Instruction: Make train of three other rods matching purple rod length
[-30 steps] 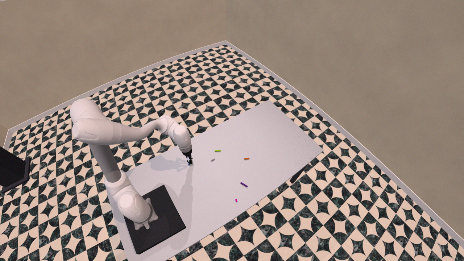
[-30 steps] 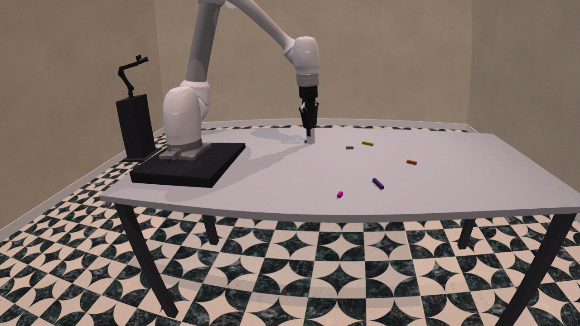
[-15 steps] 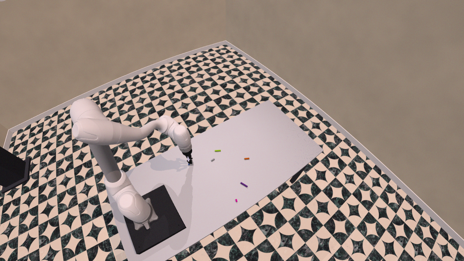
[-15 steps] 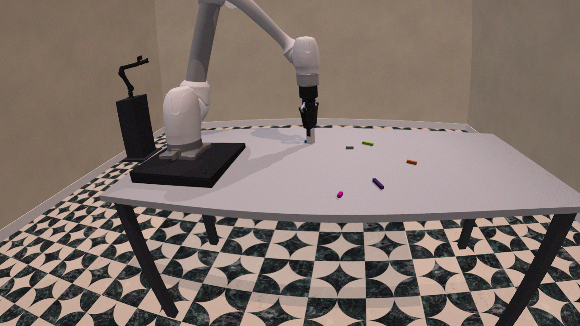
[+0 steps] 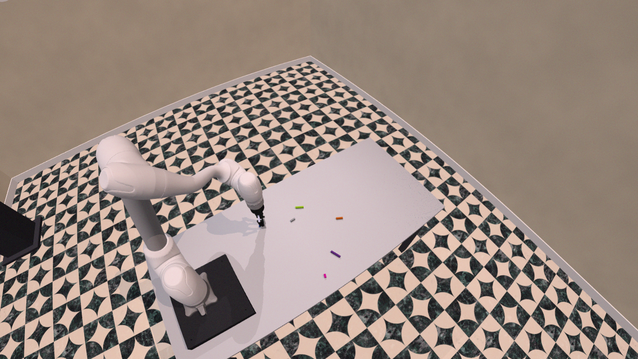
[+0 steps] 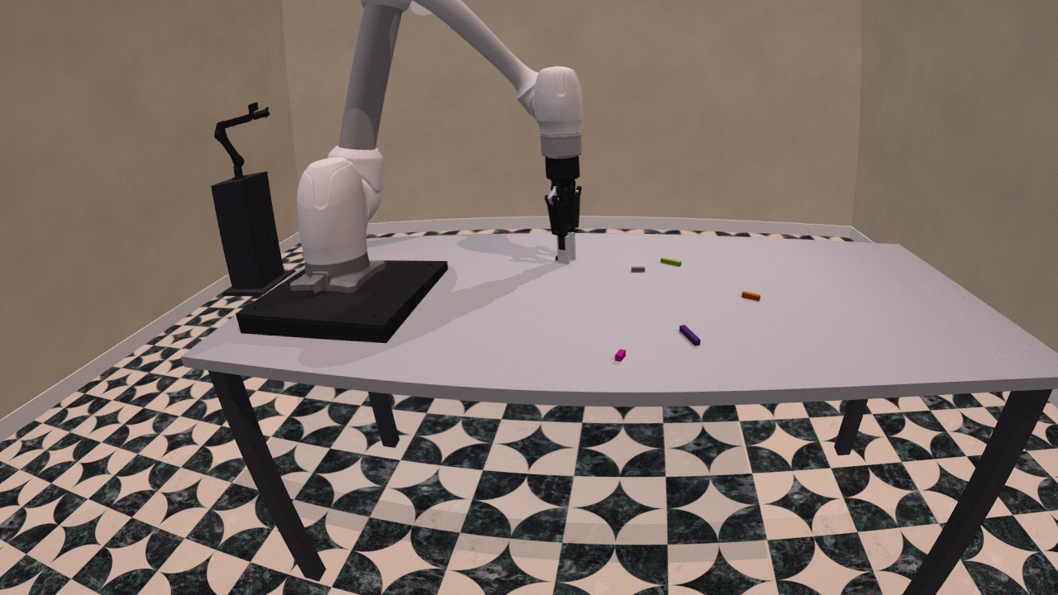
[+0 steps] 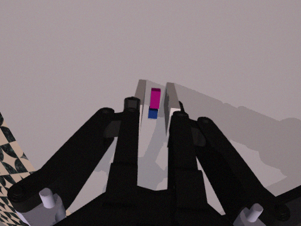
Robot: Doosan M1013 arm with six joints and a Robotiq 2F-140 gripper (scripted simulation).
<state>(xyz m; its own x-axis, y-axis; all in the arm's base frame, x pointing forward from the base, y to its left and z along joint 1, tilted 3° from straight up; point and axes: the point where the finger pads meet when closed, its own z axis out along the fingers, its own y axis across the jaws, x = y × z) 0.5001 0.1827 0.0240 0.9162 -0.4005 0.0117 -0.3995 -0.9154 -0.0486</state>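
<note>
Now: hand 30 mm above the small blue rod, 20 mm past it and 10 mm to the right of it. The rest, counted from my hand: grey rod 160 mm ahead, 60 mm to the right, 30 mm below; then lime rod 240 mm ahead, 30 mm below, 10 mm to the right; then orange rod 400 mm ahead, 210 mm to the right, 30 mm below.
</note>
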